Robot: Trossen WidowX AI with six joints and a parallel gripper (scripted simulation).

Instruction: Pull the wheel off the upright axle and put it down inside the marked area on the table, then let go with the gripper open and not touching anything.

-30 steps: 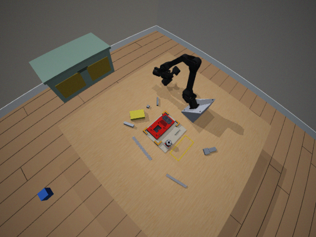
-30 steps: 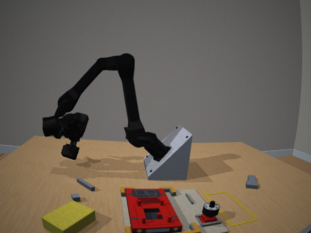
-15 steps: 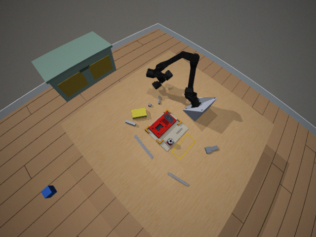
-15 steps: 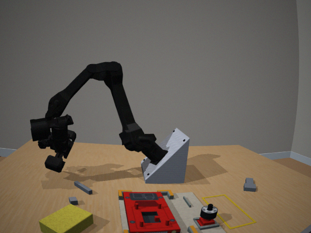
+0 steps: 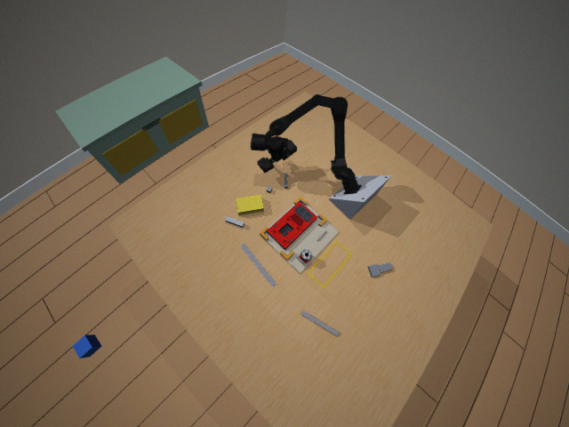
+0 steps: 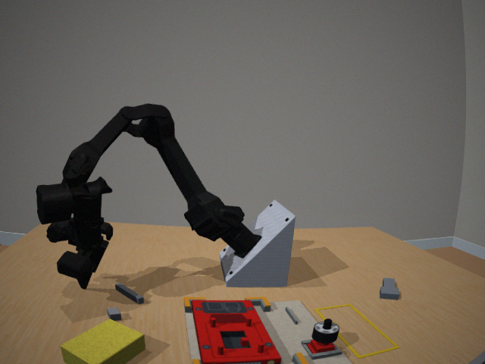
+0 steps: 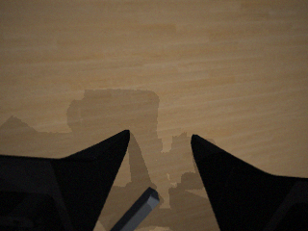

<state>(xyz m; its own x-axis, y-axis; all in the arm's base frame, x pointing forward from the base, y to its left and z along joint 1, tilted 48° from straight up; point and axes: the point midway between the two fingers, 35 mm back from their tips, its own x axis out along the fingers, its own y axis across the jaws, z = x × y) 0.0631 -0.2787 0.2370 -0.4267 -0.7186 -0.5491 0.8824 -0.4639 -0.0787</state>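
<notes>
Now: the wheel 37 cm to the left of my gripper tip, 30 cm ahead of it and 3 cm above it. Round my gripper tip: yellow block 26 cm ahead, 5 cm to the left, 1 cm above.
</notes>
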